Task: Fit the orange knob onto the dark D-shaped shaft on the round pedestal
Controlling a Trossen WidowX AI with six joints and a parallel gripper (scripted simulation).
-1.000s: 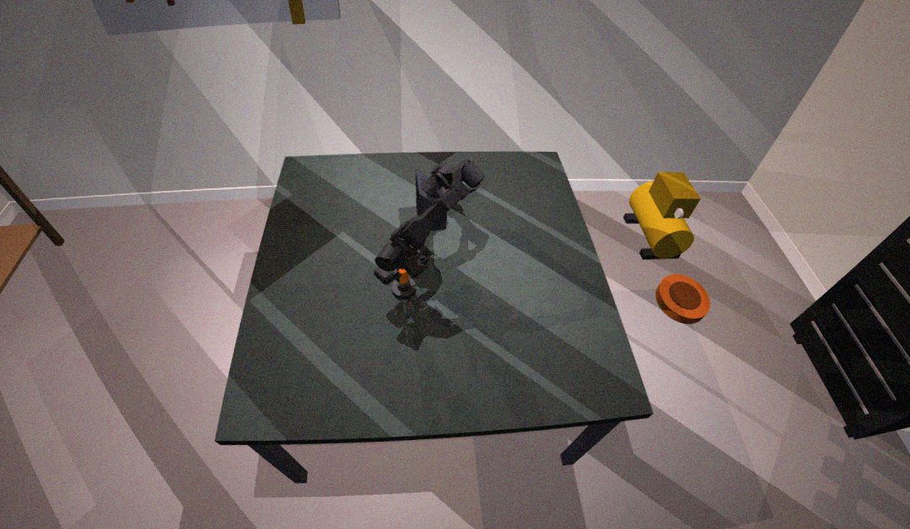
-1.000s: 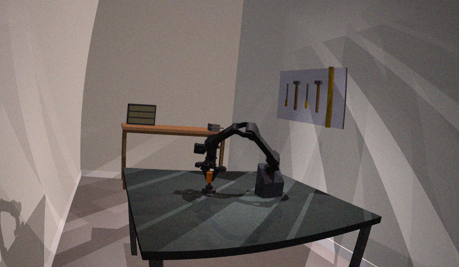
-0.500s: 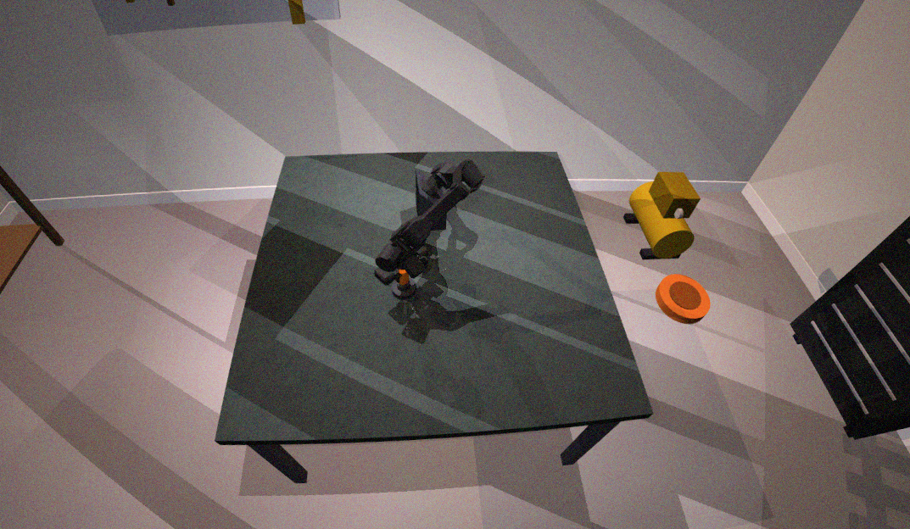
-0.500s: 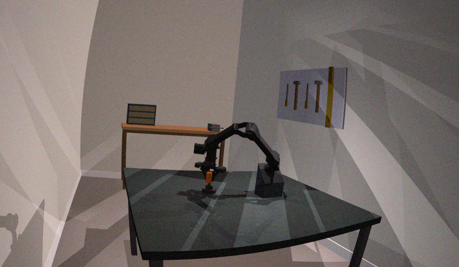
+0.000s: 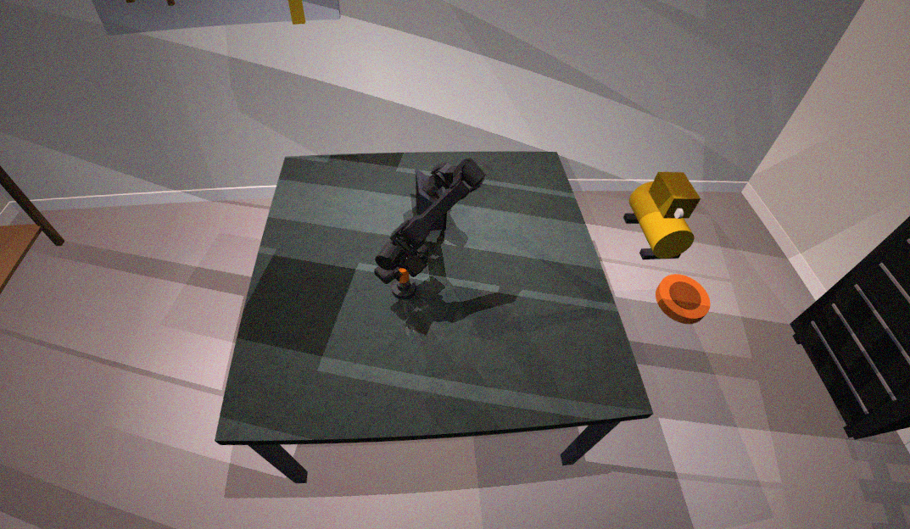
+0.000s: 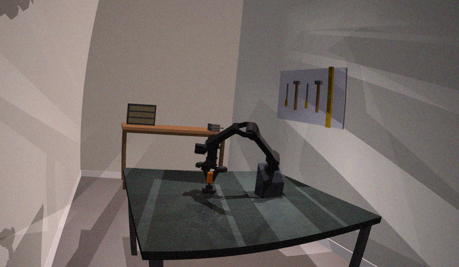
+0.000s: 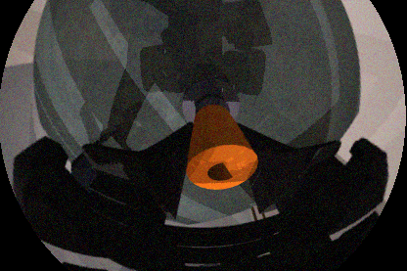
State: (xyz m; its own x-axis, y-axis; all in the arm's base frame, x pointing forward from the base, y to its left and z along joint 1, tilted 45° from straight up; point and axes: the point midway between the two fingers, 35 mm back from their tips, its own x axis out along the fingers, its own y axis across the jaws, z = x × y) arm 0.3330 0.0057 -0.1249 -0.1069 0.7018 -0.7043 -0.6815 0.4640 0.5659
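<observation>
The orange knob lies 20 mm above my gripper tip. From my gripper tip the other things lie so: round pedestal: 40 mm below.
</observation>
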